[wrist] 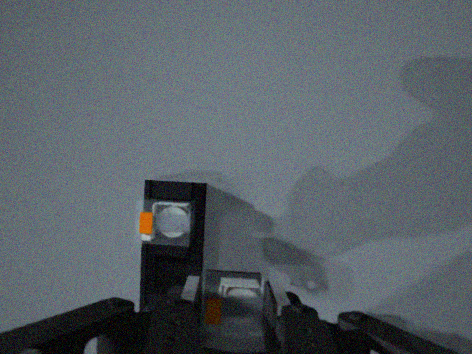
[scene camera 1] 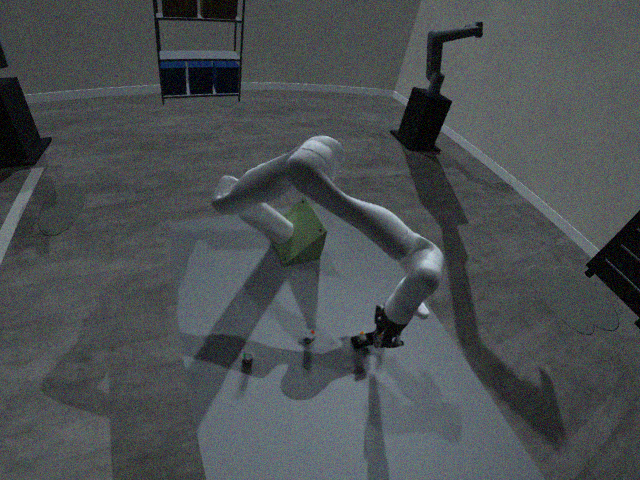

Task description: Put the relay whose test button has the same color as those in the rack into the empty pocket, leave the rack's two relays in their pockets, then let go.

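Seen in the pictures: gripper, fingertip midpoint: (wrist: pixel 232 299) (scene camera 1: pixel 378 341); arm's base, origin of the base link: (scene camera 1: pixel 283 232).
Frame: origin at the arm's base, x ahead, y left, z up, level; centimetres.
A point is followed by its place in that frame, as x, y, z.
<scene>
The dark rack (scene camera 1: pixel 356 343) @(47.5, 10.1, -2.4) (wrist: pixel 199 215) @(48.3, 18.5, -3.1) stands on the pale floor area, beside my gripper. One relay with an orange test button (scene camera 1: pixel 361 334) (wrist: pixel 172 221) sits in its far pocket in the wrist view. A dark stretch of rack shows behind that relay; the rest, including a second rack relay, is hidden by my gripper. My gripper (scene camera 1: pixel 380 341) @(50.2, 15.1, 1.5) (wrist: pixel 232 299) @(50.2, 15.1, 1.5) is shut on a clear relay with an orange test button (wrist: pixel 242 320) @(50.6, 14.9, 3.7), held just right of the rack in the wrist view. Whether this relay touches the rack cannot be told.
A relay with a red button (scene camera 1: pixel 308 339) @(43.1, -3.8, -1.3) stands left of the rack in the scene view. A dark relay with a green button (scene camera 1: pixel 247 362) @(45.6, -21.9, -2.4) stands farther left. The green base block (scene camera 1: pixel 305 232) @(6.3, 6.0, 5.1) is behind them. A shelf unit (scene camera 1: pixel 199 19) stands at the far wall.
</scene>
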